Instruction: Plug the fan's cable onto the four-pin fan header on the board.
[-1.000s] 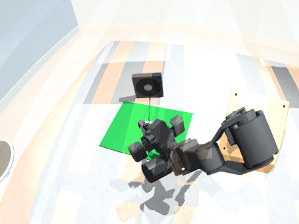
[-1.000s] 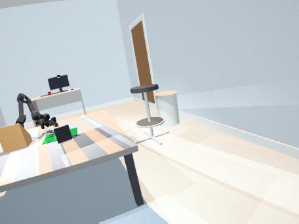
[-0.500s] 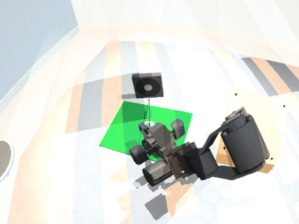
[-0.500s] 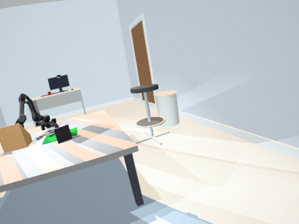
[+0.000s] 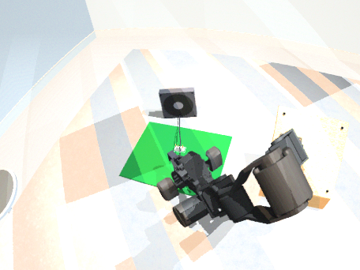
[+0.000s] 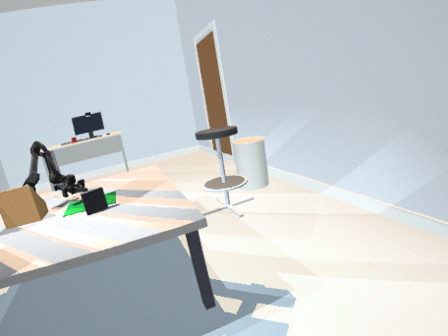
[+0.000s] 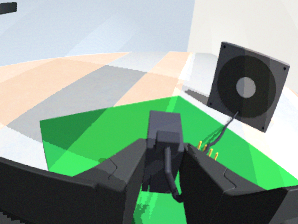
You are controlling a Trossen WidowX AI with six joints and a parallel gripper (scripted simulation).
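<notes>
Right now the green board is 9 cm below my gripper tip, 6 cm to the right of it and 3 cm ahead of it. The rest, counted from my gripper tip: dark fan plug: 1 cm below, 1 cm ahead; fan: 23 cm to the right, 8 cm ahead, 2 cm below.
</notes>
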